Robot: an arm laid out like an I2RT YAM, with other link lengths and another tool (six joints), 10 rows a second.
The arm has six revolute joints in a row. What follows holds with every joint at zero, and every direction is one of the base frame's. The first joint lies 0.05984 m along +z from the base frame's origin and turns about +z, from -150 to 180 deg. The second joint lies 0.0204 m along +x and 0.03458 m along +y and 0.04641 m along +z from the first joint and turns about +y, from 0 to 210 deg. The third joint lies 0.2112 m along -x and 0.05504 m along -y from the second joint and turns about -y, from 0 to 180 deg. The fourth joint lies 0.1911 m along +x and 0.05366 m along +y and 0.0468 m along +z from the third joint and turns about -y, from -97 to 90 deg. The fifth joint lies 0.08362 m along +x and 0.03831 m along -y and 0.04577 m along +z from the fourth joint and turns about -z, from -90 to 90 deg. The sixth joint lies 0.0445 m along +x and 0.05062 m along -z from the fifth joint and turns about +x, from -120 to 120 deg. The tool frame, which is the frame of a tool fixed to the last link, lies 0.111 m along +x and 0.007 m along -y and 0.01 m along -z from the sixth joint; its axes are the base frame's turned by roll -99.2, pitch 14.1 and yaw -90 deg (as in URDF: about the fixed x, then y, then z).
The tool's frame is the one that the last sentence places.
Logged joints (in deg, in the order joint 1, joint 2, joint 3, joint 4, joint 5, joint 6), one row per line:
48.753 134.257 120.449 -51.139 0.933 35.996
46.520 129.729 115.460 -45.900 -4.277 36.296
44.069 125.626 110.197 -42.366 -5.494 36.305
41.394 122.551 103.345 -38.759 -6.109 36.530
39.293 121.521 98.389 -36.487 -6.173 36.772
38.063 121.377 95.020 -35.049 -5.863 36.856
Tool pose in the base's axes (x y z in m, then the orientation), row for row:
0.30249 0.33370 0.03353 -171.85 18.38 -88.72
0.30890 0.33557 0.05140 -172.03 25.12 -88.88
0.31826 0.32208 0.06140 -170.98 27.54 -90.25
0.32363 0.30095 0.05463 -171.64 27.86 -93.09
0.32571 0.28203 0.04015 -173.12 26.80 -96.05
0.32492 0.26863 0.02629 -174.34 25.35 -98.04
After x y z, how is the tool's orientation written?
As angles about the fixed x, y, z axes (roll, pitch, yaw), in degrees.
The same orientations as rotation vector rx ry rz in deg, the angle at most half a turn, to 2 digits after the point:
-113.85 113.93 10.61
-109.63 110.90 17.20
-106.04 110.70 17.93
-103.32 113.09 18.00
-101.76 116.42 17.72
-101.20 119.15 17.22

